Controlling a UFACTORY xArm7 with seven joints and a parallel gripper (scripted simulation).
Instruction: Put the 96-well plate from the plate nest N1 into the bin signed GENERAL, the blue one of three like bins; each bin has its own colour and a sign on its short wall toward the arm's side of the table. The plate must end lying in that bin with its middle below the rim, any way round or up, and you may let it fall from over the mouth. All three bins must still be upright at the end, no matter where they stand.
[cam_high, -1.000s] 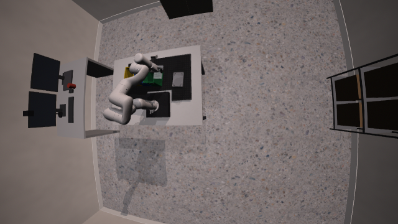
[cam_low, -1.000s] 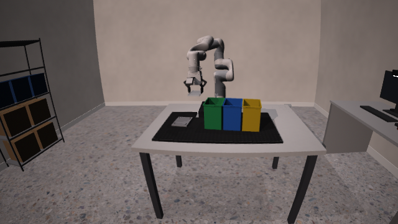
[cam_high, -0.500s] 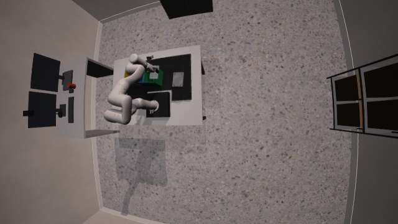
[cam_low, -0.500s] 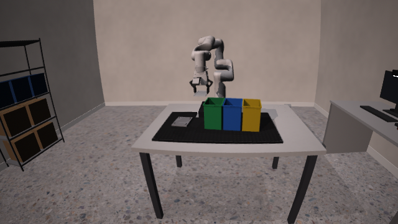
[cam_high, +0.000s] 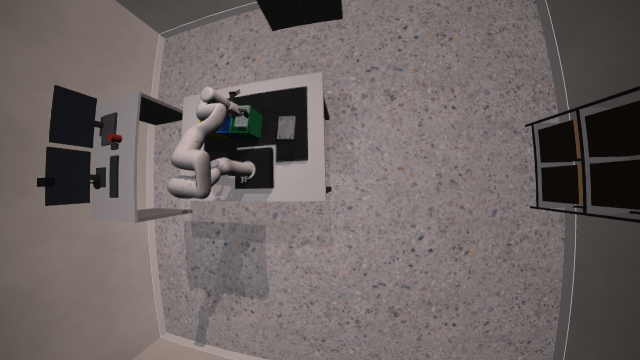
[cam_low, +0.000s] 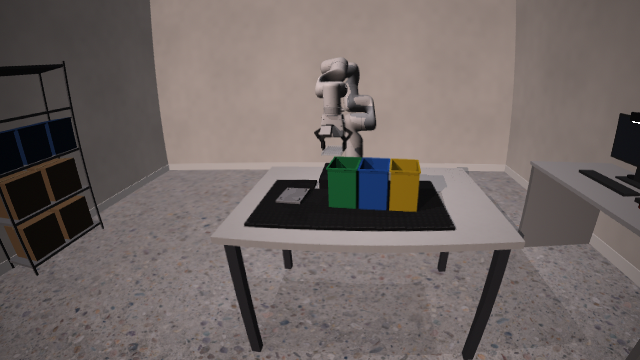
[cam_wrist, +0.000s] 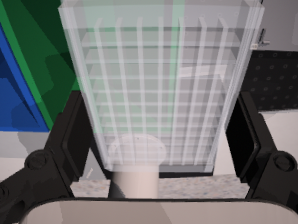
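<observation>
Now: hand 10 mm past the blue bin, 180 mm to the right of it and 150 mm above it. Round my hand: 96-well plate 10 mm below; green bin 50 mm to the left, 150 mm below; grey plate nest 10 mm ahead, 200 mm to the right, 240 mm below.
</observation>
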